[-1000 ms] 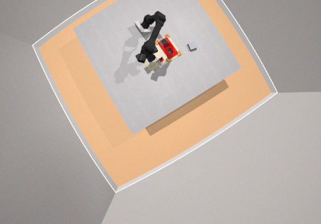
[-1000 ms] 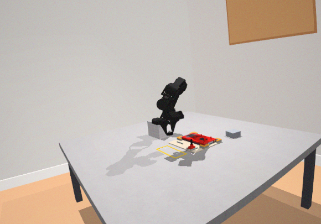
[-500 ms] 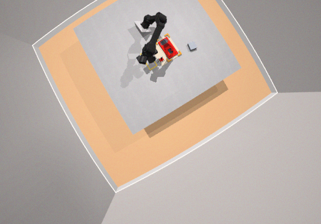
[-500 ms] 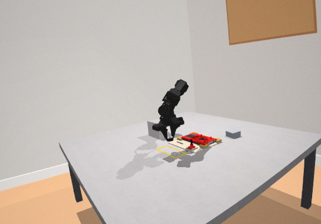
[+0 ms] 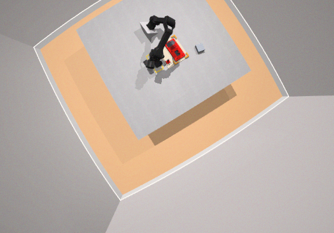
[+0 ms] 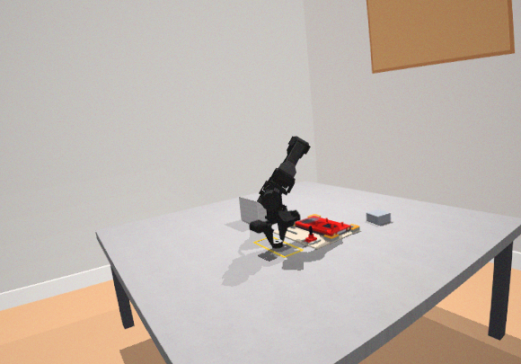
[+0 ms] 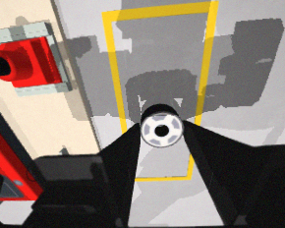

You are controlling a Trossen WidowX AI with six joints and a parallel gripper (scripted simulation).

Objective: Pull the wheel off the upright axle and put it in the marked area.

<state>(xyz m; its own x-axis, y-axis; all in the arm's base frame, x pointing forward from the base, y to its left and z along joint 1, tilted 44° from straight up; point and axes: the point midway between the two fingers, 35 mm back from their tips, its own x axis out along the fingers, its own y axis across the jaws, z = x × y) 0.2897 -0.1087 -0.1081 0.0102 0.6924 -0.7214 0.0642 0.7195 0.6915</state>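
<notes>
The wheel lies right at my gripper tip. From my gripper tip the other things lie so: upright axle (10 cm to the left, 7 cm ahead, 3 cm above).
</notes>
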